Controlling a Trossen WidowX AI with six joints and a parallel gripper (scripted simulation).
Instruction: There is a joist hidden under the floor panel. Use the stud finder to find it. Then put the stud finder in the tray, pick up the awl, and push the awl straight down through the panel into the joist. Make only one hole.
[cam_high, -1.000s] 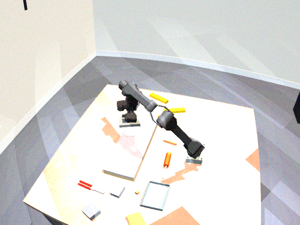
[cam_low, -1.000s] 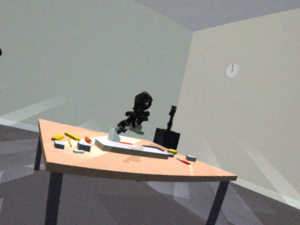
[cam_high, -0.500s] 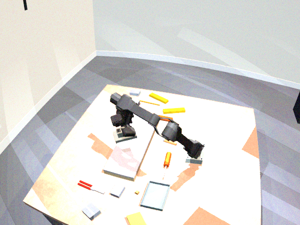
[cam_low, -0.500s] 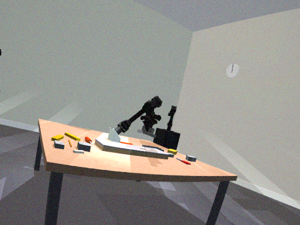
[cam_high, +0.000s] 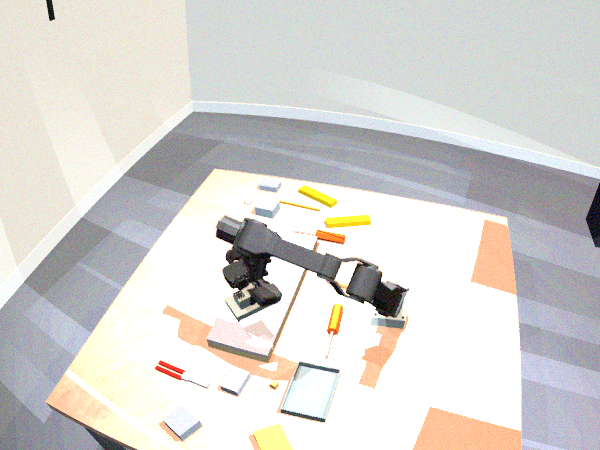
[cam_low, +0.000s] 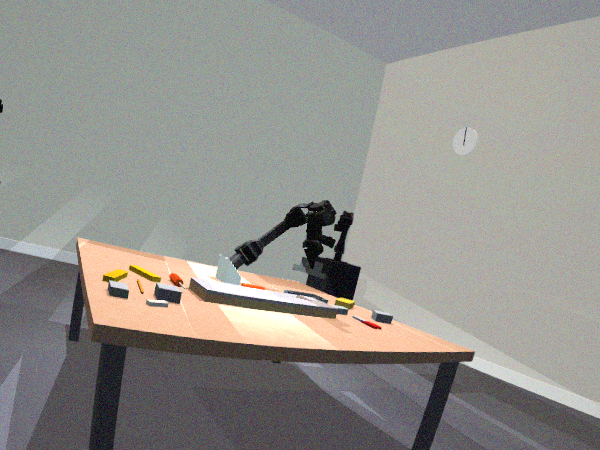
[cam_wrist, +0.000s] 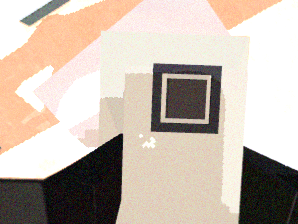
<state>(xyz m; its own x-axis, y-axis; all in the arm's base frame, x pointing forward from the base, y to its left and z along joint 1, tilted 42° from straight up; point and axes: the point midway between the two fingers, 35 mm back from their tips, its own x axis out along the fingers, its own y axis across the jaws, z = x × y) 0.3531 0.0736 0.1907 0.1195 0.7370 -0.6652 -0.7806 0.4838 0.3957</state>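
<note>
My gripper tip is now 22 cm past the tray, 14 cm to the right of it and 15 cm above it. The rest, counted from my gripper tip: square indicator window (1 cm ahead, 2 cm to the left, 3 cm above); then stud finder (1 cm to the left, 2 cm above); then tan cube (12 cm behind, 15 cm to the left, 15 cm below).
</note>
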